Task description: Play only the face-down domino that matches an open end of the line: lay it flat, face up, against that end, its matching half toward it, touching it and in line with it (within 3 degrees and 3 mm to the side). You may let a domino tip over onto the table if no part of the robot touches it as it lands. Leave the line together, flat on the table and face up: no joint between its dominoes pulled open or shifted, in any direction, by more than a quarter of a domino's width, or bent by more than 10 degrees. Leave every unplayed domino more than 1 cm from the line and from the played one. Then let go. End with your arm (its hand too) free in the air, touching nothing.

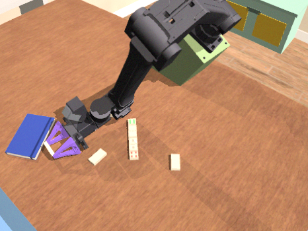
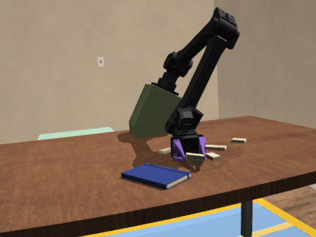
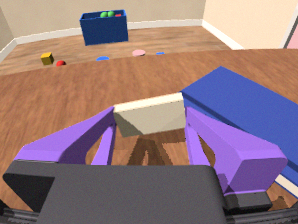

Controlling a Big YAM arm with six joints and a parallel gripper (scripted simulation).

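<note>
Right now the book is 12 cm to the right of my hand and 3 cm below it.
</note>
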